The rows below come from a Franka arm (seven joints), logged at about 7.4 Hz.
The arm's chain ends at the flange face. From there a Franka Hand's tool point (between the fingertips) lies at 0.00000 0.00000 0.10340 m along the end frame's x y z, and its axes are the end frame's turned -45 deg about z.
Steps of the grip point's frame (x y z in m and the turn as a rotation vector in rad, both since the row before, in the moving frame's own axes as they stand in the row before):
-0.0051 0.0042 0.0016 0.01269 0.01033 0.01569
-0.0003 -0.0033 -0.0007 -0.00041 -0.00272 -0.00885
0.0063 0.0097 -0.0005 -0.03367 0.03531 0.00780
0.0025 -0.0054 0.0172 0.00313 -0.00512 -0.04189
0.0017 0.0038 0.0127 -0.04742 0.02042 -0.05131
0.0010 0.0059 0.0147 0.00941 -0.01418 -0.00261
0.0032 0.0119 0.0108 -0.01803 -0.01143 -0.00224
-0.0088 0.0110 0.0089 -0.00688 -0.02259 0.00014
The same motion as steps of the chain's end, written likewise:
-0.0005 0.0083 0.0016 0.01628 -0.00167 0.01569
-0.0024 -0.0024 -0.0007 -0.00221 -0.00163 -0.00885
0.0063 0.0025 -0.0004 0.00116 0.04878 0.00780
-0.0015 -0.0057 0.0172 -0.00141 -0.00583 -0.04189
-0.0011 -0.0004 0.0128 -0.01909 0.04797 -0.05131
0.0066 0.0031 0.0147 -0.00337 -0.01668 -0.00261
0.0102 0.0040 0.0108 -0.02083 0.00467 -0.00224
0.0027 0.0118 0.0089 -0.02084 -0.01111 0.00014

